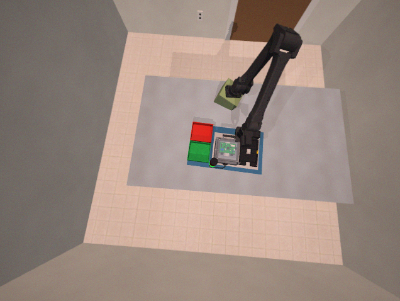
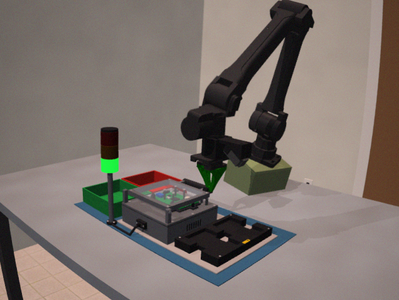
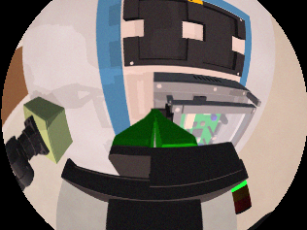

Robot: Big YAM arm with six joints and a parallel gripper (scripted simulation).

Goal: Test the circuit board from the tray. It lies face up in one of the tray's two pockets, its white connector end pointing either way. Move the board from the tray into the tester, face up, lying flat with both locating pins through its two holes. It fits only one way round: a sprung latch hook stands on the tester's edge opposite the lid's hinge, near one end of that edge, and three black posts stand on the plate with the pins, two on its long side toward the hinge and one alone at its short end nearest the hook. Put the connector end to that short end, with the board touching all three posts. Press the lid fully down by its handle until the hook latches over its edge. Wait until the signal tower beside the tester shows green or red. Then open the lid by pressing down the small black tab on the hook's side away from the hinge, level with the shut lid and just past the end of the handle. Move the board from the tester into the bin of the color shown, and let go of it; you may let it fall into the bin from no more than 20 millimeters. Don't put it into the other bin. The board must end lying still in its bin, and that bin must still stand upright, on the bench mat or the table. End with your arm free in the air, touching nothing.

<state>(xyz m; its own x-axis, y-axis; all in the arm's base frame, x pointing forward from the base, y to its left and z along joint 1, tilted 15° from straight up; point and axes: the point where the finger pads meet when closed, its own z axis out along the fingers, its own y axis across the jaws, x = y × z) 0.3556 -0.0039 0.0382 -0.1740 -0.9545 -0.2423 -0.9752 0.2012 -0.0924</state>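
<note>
My hand is 10 mm short of the latch hook and 10 mm above it. Also, from my hand: tester plate 70 mm to the right, 70 mm ahead, 30 mm below; then red bin 250 mm to the right, 80 mm below, 80 mm behind; then clear lid 70 mm to the right, 60 mm ahead, 10 mm below.
</note>
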